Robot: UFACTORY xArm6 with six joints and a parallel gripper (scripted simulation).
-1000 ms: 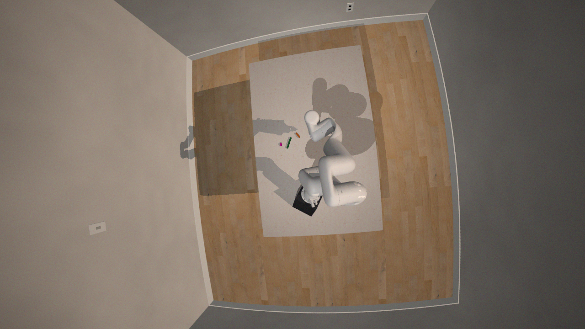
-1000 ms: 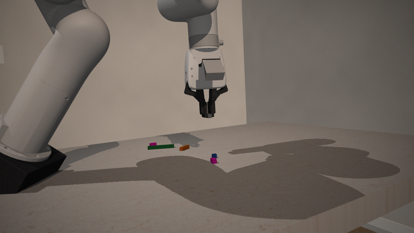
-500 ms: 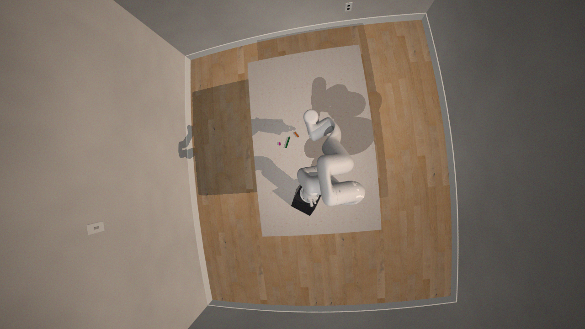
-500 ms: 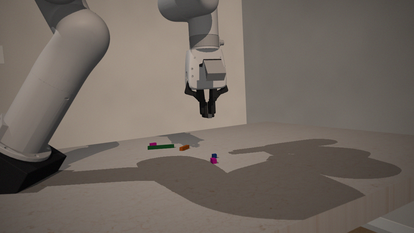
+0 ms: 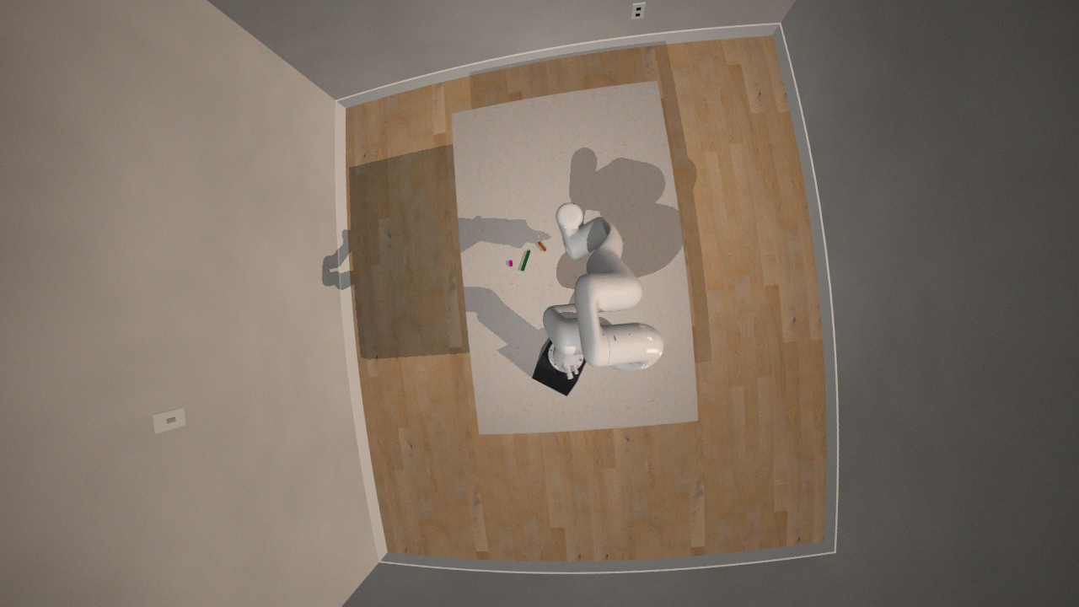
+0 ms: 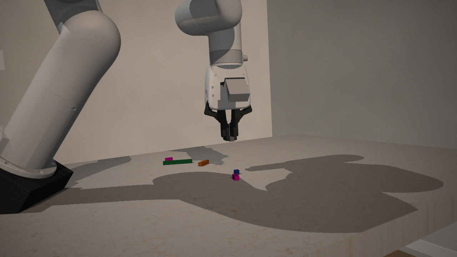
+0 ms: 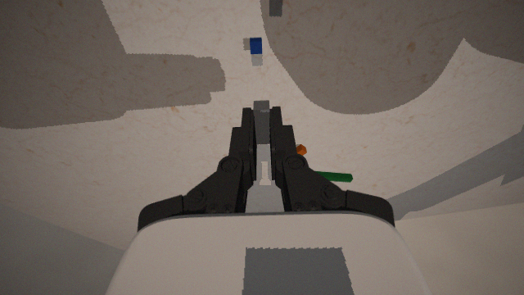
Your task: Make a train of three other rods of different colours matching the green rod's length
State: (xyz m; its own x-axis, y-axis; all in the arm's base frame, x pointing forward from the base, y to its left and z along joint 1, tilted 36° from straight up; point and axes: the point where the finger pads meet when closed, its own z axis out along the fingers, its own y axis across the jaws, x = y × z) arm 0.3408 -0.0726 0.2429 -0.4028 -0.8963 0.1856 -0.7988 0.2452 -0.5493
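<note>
My hand is 90 mm above the blue rod, 30 mm to the left of it and 10 mm past it. Round my hand: green rod: 200 mm to the left, 90 mm below, 10 mm behind; grey rod: 20 mm below; orange rod: 130 mm to the left, 90 mm below, 20 mm ahead.
</note>
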